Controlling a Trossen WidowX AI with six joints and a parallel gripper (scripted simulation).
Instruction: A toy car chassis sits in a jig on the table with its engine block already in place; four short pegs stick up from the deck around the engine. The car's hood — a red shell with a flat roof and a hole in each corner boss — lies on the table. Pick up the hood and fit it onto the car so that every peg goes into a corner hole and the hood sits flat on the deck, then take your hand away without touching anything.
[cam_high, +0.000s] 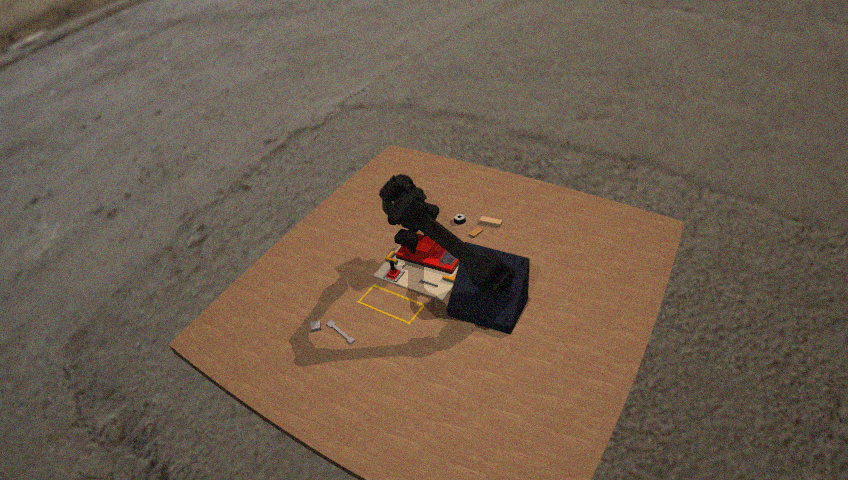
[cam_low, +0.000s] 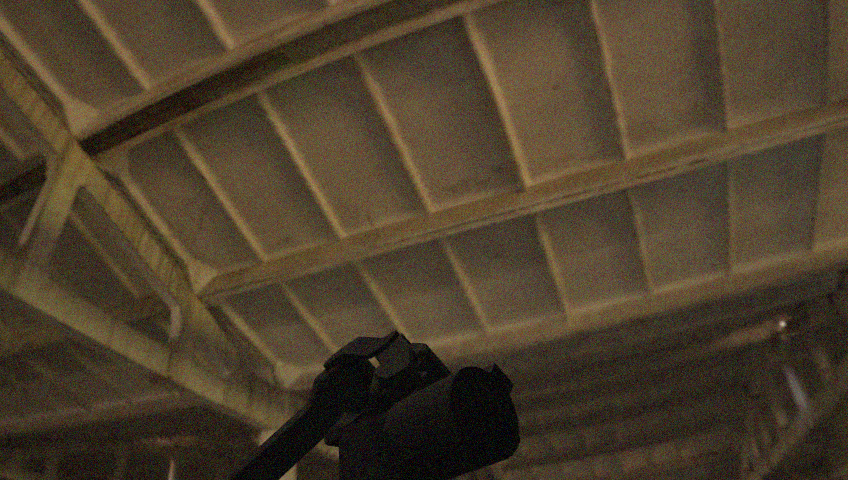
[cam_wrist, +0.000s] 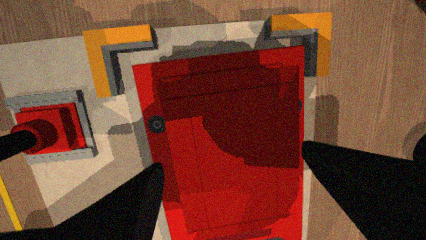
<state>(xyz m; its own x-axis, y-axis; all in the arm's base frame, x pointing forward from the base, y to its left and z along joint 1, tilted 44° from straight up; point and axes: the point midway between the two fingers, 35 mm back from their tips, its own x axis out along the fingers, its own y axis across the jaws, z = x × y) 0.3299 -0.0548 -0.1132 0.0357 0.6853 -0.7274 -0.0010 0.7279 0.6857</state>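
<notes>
The red hood is right at my gripper tip. The rest, counted from my gripper tip: jig plate 30 mm behind, 30 mm to the left, 30 mm below.
</notes>
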